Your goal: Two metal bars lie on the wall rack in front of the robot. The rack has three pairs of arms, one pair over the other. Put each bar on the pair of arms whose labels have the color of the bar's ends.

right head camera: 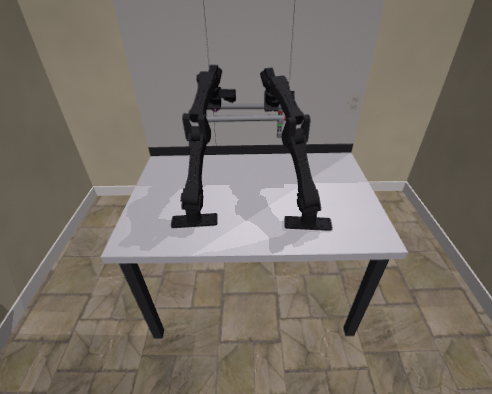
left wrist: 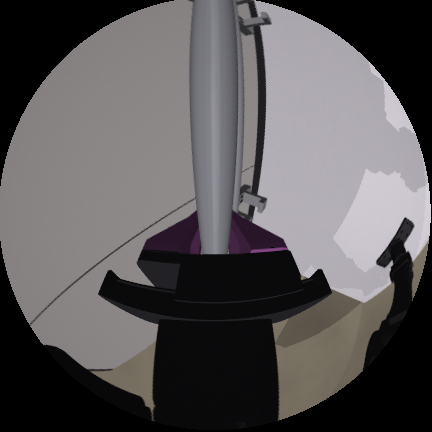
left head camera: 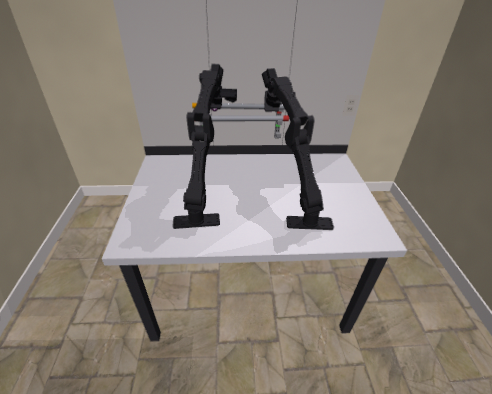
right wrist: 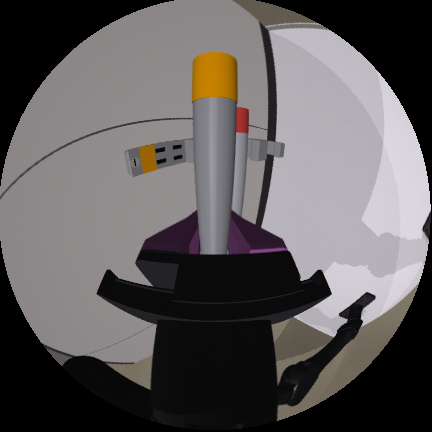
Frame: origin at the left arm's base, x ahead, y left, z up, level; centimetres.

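Seen in the pictures: left gripper, fingertip midpoint: point(right head camera: 215, 109) point(left wrist: 214, 212) point(left head camera: 214, 108); right gripper, fingertip midpoint: point(right head camera: 270, 108) point(left head camera: 269, 109) point(right wrist: 213, 212); left arm's base, link origin: point(right head camera: 194, 221) point(left head camera: 196, 221) point(right wrist: 355, 306); right arm's base, link origin: point(right head camera: 307, 223) point(left head camera: 309, 223).
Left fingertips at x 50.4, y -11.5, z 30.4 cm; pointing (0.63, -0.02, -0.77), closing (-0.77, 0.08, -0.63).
Pixels of each thing's top centre, then the offset from my left fingertips to it. "spot": a spot on its surface instead. Level surfaces: height alone.
- bar with orange ends, top centre: point(right wrist: 205, 300) point(left head camera: 244, 103) point(right head camera: 244, 103) dx -3.0, dy -14.6, dz +3.7 cm
- bar with red ends, top centre: point(left wrist: 222, 77) point(right wrist: 222, 259) point(left head camera: 241, 115) point(right head camera: 242, 115) dx +1.3, dy -14.1, dz -4.7 cm
- wall rack, top centre: point(right wrist: 131, 165) point(right head camera: 281, 95) point(left head camera: 281, 96) dx +0.1, dy -34.2, dz +5.7 cm
- white table, surface height: dz -30.4 cm
- dark strip, surface spot: point(left head camera: 240, 149) point(right head camera: 243, 149) spot: dx +5.2, dy -14.0, dz -27.2 cm
The bar with orange ends point(left head camera: 245, 106) point(right head camera: 242, 106) point(left wrist: 214, 100) point(right wrist: 214, 150) is level, held near both ends. My left gripper point(left head camera: 215, 108) point(right head camera: 215, 108) point(left wrist: 214, 212) and my right gripper point(left head camera: 272, 107) point(right head camera: 271, 107) point(right wrist: 213, 212) are shut on it. The bar with red ends point(left head camera: 245, 119) point(right head camera: 245, 119) point(left wrist: 241, 125) point(right wrist: 241, 155) lies level, lower in the head views. The wall rack point(left head camera: 277, 134) point(right head camera: 279, 133) point(right wrist: 172, 159) is partly hidden. Its orange label point(right wrist: 148, 159) shows in the right wrist view; red and green labels show in the head views. Contact with the arms is unclear.
A white table point(left head camera: 260, 245) point(right head camera: 260, 245) stands below the rack and carries both arm bases. A dark strip point(left head camera: 240, 149) point(right head camera: 245, 149) runs along the table's back edge. Thin dark lines run up the grey wall behind the grippers.
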